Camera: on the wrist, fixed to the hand. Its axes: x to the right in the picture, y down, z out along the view.
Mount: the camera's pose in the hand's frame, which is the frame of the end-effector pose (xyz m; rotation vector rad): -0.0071 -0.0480 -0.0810 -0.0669 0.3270 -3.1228
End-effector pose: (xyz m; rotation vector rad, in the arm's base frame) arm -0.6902 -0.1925 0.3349 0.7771 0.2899 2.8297
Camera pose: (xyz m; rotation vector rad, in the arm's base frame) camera -0.7200 -0.1590 0.2518 -0.4048 0.5105 -0.1342
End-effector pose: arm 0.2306 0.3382 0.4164 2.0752 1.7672 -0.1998
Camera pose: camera 0.1705 0.3691 0.4824 1.8282 -2.2260 0.3237
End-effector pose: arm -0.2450 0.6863 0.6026 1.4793 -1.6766 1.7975
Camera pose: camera -0.2440 0.7728 0.6404 1.1377 1.1380 -0.2104
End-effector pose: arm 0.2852 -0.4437 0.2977 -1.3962 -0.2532 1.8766
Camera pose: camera 0.3794 -0.4379 0.2994 0.0301 -1.1457 -0.9705
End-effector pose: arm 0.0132 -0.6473 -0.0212 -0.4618 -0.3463 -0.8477
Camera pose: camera -0.0197 -0.7124 -0.0811 -0.4785 0.3059 2.2698
